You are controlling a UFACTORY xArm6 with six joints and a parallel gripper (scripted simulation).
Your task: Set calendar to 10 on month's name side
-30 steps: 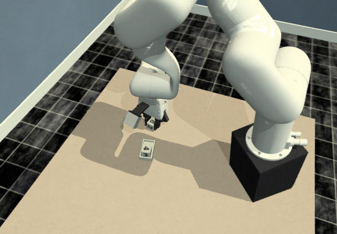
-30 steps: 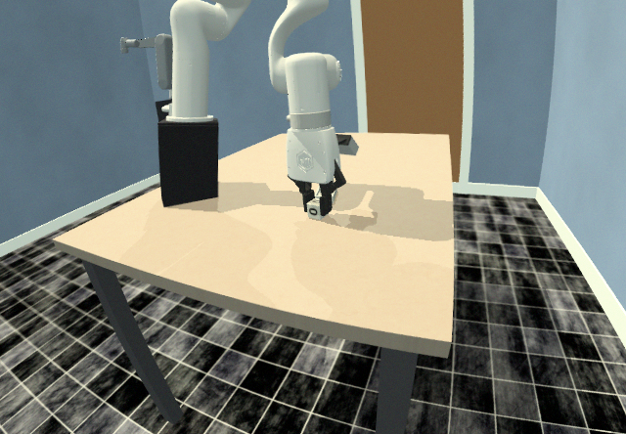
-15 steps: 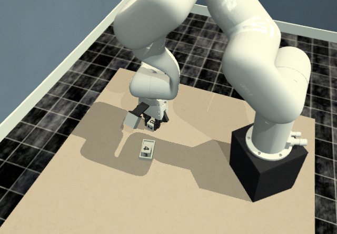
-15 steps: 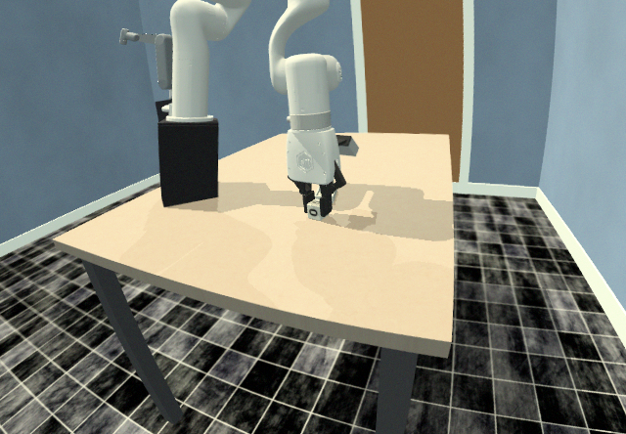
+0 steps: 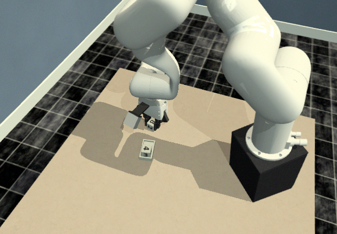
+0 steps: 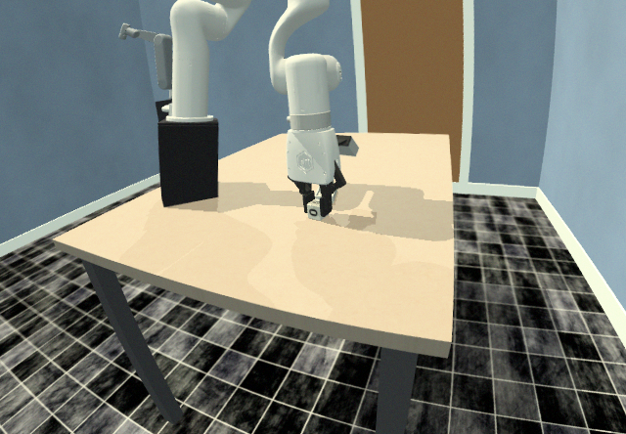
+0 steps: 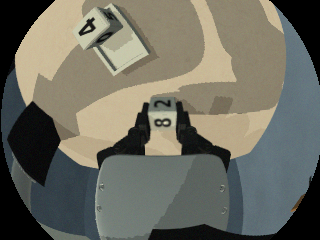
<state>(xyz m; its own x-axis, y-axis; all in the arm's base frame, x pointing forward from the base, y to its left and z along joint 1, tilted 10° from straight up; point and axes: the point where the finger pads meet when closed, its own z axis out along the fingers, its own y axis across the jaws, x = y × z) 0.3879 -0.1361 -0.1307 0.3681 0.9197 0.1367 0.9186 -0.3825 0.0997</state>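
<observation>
Now: hand 10 mm above the white cube. Round my hand: tray: 110 mm to the left, 20 mm below, 10 mm behind.
</observation>
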